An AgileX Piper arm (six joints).
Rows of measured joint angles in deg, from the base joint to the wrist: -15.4 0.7 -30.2 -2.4 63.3 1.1; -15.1 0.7 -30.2 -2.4 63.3 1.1; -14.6 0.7 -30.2 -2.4 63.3 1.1; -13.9 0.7 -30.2 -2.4 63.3 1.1; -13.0 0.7 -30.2 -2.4 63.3 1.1; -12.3 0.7 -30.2 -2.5 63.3 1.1; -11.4 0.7 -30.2 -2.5 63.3 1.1; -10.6 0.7 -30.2 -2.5 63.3 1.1; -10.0 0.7 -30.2 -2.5 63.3 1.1; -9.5 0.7 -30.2 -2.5 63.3 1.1; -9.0 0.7 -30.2 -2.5 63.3 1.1; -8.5 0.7 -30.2 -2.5 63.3 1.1; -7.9 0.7 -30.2 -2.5 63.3 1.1; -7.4 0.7 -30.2 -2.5 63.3 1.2; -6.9 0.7 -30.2 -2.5 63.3 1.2; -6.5 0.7 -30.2 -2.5 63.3 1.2; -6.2 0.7 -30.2 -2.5 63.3 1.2
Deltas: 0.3 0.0 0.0 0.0 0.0 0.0; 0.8 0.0 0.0 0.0 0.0 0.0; 1.5 0.0 0.0 0.0 0.0 0.0; 2.4 0.0 0.0 0.0 0.0 0.0; 3.1 0.0 0.0 -0.1 0.0 0.0; 4.0 0.0 0.0 -0.1 0.0 0.0; 4.8 0.0 0.0 -0.1 0.0 0.0; 5.4 0.0 0.0 -0.1 0.0 0.0; 5.9 0.0 0.0 -0.1 0.0 0.0; 6.4 0.0 0.0 -0.1 0.0 0.0; 6.9 0.0 0.0 -0.1 0.0 0.0; 7.5 0.0 0.0 -0.1 0.0 0.0; 8.0 0.0 0.0 -0.1 0.0 0.1; 8.5 0.0 0.0 -0.1 0.0 0.1; 8.9 0.0 0.0 -0.1 0.0 0.1; 9.2 0.0 0.0 -0.1 0.0 0.1
